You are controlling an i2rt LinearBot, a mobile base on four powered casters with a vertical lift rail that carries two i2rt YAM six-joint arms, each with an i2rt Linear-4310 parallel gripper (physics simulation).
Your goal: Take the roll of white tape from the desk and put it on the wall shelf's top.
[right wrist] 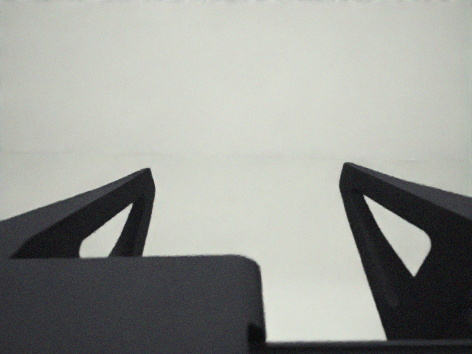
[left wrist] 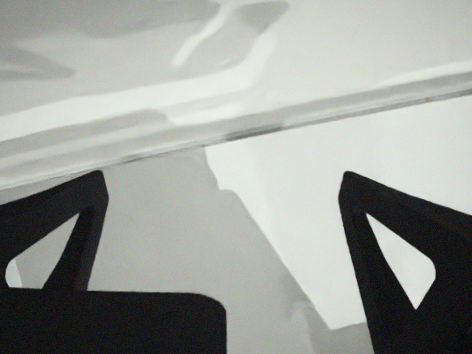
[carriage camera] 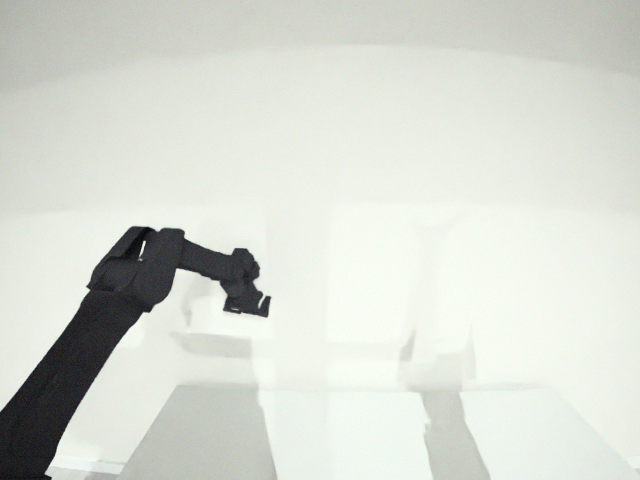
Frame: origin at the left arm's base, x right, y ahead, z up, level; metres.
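Seen in the pictures: left gripper, fingertip midpoint: (left wrist: 223,184) (carriage camera: 254,314); right gripper, fingertip midpoint: (right wrist: 246,176).
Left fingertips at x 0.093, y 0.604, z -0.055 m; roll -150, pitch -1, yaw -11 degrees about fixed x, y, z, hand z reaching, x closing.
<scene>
A point is followed by its place in that frame.
My left gripper (carriage camera: 249,311) {x 0.093, y 0.604, z -0.055 m} (left wrist: 223,184) {x 0.093, y 0.604, z -0.055 m} is open and empty. In the carriage camera it hangs above the desk's back part, in front of the wall. The white desk (carriage camera: 206,439) {x -0.047, y 0.427, z -0.419 m} (left wrist: 165,225) {x -0.007, y 0.519, z -0.419 m} has grey shadows across it. The roll of white tape cannot be made out for certain; a faint pale rounded outline shows low in the left wrist view, near the shadow's edge. The wall shelf does not stand out clearly; a faint horizontal band shows on the wall in the carriage camera. My right gripper (right wrist: 246,176) {x 0.658, y 0.030, z 0.439 m} is open and empty, facing a plain pale surface.
The white wall (carriage camera: 439,129) {x 0.643, y 0.679, z 0.518 m} (left wrist: 375,45) {x 0.208, y 0.667, z -0.133 m} rises behind the desk and carries shadows. The desk's back edge runs slanted across the left wrist view, beyond the left fingertips. My left arm (carriage camera: 77,372) {x 0.040, y 0.126, z 0.188 m} reaches in from the lower left of the carriage camera.
</scene>
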